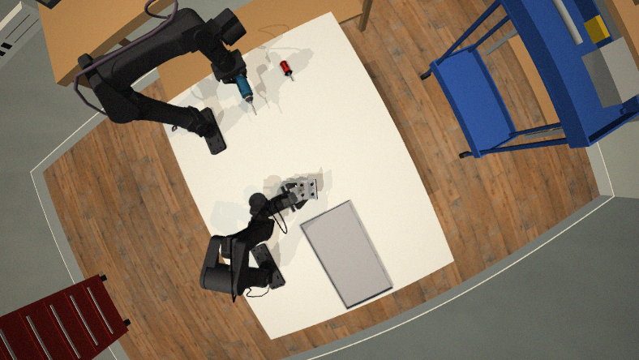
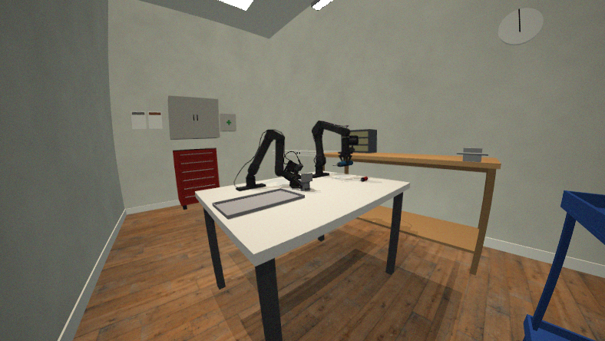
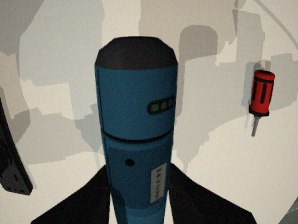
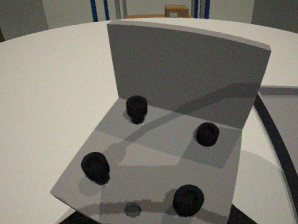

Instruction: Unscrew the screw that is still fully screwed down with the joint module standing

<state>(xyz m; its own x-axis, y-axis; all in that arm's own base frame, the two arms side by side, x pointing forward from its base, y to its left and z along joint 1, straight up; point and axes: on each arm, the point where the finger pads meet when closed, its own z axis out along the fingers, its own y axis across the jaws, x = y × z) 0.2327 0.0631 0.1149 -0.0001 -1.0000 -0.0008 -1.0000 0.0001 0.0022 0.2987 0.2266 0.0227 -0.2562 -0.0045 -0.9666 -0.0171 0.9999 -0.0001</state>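
The grey bracket is 50 mm above my right hand. The rest, counted from my right hand: flat grey tray (320 mm to the right, 40 mm ahead, 20 mm below); red-handled screwdriver (470 mm to the left, 110 mm ahead, 10 mm below).
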